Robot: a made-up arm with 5 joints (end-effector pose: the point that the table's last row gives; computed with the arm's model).
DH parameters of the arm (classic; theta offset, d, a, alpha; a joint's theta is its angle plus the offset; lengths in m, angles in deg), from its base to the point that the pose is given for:
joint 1: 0 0.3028 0 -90
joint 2: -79.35 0 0.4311 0
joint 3: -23.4 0 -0.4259 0
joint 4: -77.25 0 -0.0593 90
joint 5: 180 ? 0 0
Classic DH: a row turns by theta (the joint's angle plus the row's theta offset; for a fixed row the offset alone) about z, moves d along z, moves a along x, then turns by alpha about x.
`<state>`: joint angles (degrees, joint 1 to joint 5).
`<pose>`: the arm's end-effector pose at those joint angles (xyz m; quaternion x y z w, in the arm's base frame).
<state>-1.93 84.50 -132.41 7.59 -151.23</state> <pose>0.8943 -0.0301 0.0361 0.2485 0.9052 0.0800 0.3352</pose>
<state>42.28 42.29 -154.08 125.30 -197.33</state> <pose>0.5437 0.4944 0.7166 0.4936 -0.8617 0.0254 0.1148</pose>
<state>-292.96 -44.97 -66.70 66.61 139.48</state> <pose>0.0795 0.1876 0.8881 -0.7452 0.5458 0.0879 0.3730</pose>
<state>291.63 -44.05 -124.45 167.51 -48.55</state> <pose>-0.0686 0.1729 1.0138 0.9850 -0.1721 0.0045 0.0074</pose>
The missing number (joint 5, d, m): 0.0757
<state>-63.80 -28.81 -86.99 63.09 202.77</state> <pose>0.1302 -0.2646 0.9792 0.6144 0.6523 -0.1556 0.4158</pose>
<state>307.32 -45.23 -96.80 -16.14 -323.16</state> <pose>-0.0546 0.0717 1.1354 0.1345 -0.1333 0.9725 0.1353</pose>
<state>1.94 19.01 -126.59 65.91 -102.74</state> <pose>0.6752 0.0229 0.8754 0.5710 0.7399 0.2267 0.2741</pose>
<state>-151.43 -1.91 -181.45 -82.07 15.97</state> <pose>0.1167 0.0635 1.0850 -0.0744 0.6743 0.2784 0.6799</pose>
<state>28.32 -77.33 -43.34 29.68 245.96</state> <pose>-0.0105 -0.0056 0.8268 0.2261 0.6635 0.5228 0.4851</pose>
